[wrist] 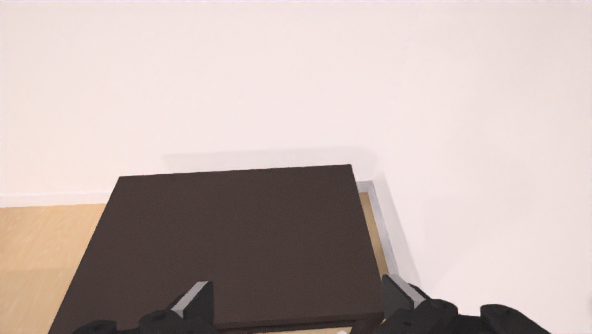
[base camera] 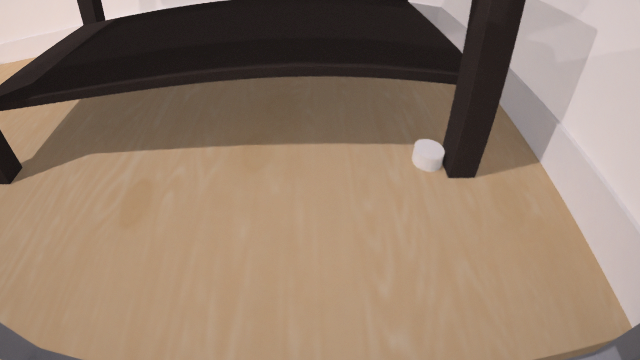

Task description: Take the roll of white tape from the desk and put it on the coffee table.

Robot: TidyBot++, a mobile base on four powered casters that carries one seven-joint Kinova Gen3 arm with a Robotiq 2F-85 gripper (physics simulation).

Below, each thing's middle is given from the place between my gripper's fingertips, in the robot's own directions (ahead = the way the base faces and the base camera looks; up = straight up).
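There is the roll of white tape [base camera: 428,155], a good way to the right of my hand. The same roll of white tape is some way ahead of my hand, and it is well below it.
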